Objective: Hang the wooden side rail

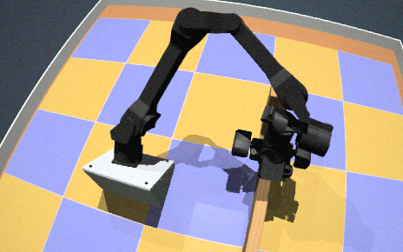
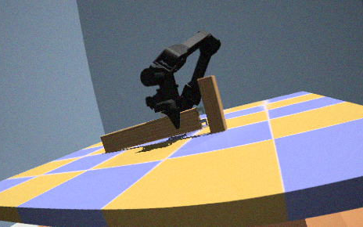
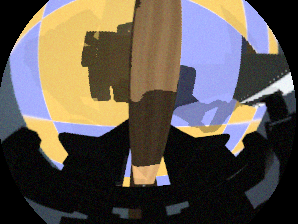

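Right now my gripper tip is 2 cm short of the headboard post, 13 cm to the right of it and 4 cm below it.
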